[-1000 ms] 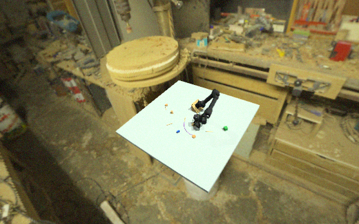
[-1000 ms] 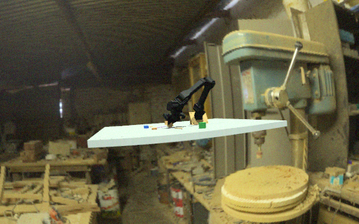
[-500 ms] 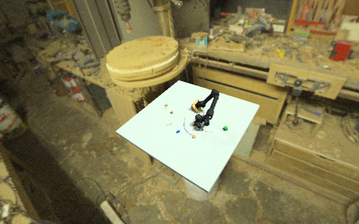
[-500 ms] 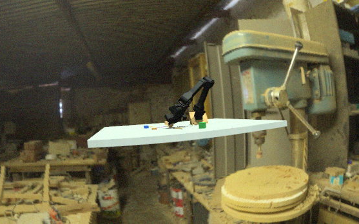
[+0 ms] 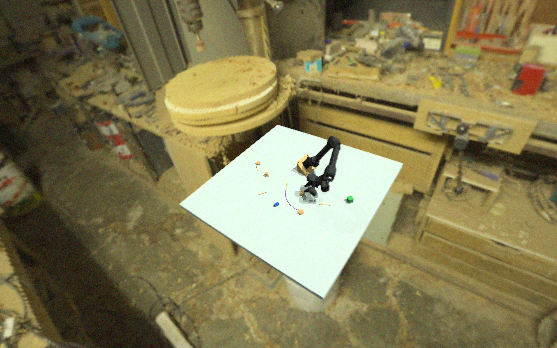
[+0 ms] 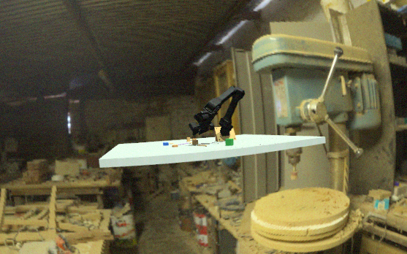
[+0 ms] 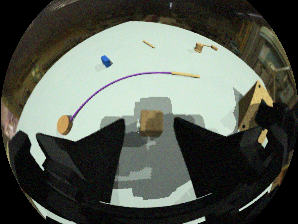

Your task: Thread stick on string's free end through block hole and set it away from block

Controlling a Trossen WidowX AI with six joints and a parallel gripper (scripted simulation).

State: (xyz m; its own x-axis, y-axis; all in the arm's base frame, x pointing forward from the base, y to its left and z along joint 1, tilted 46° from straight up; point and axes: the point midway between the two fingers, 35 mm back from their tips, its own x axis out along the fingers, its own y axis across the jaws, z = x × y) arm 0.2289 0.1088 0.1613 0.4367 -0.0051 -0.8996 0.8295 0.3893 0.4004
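The wooden block is 5 cm below my gripper tip, 2 cm to the right of it and 1 cm ahead of it. The rest, counted from my gripper tip: round wooden button 15 cm ahead, 8 cm to the left, 6 cm below; then small blue piece 20 cm ahead, 11 cm to the right, 5 cm below; then thin wooden stick 17 cm to the right, 6 cm below, 1 cm ahead.
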